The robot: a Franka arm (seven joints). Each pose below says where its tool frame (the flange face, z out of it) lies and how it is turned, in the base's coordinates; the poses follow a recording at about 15 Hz.
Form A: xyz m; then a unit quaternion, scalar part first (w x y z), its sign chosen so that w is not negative.
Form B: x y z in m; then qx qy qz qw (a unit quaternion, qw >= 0). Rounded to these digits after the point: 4 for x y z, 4 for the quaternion.
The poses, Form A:
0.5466 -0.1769 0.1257 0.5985 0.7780 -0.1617 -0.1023
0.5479 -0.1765 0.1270 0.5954 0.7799 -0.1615 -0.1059
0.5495 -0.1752 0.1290 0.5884 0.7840 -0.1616 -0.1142
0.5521 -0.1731 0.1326 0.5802 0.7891 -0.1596 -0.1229
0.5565 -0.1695 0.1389 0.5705 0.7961 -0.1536 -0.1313
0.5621 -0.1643 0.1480 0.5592 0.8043 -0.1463 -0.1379
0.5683 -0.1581 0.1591 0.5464 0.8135 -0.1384 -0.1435
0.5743 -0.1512 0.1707 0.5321 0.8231 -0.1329 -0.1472
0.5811 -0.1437 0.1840 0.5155 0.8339 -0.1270 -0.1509
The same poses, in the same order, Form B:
0.5466 -0.1769 0.1257 0.7780 -0.1617 -0.1023 0.5985
0.5479 -0.1765 0.1270 0.7799 -0.1615 -0.1059 0.5954
0.5495 -0.1752 0.1290 0.7840 -0.1616 -0.1142 0.5884
0.5521 -0.1731 0.1326 0.7891 -0.1596 -0.1229 0.5802
0.5565 -0.1695 0.1389 0.7961 -0.1536 -0.1313 0.5705
0.5621 -0.1643 0.1480 0.8043 -0.1463 -0.1379 0.5592
0.5683 -0.1581 0.1591 0.8135 -0.1384 -0.1435 0.5464
0.5743 -0.1512 0.1707 0.8231 -0.1329 -0.1472 0.5321
0.5811 -0.1437 0.1840 0.8339 -0.1270 -0.1509 0.5155

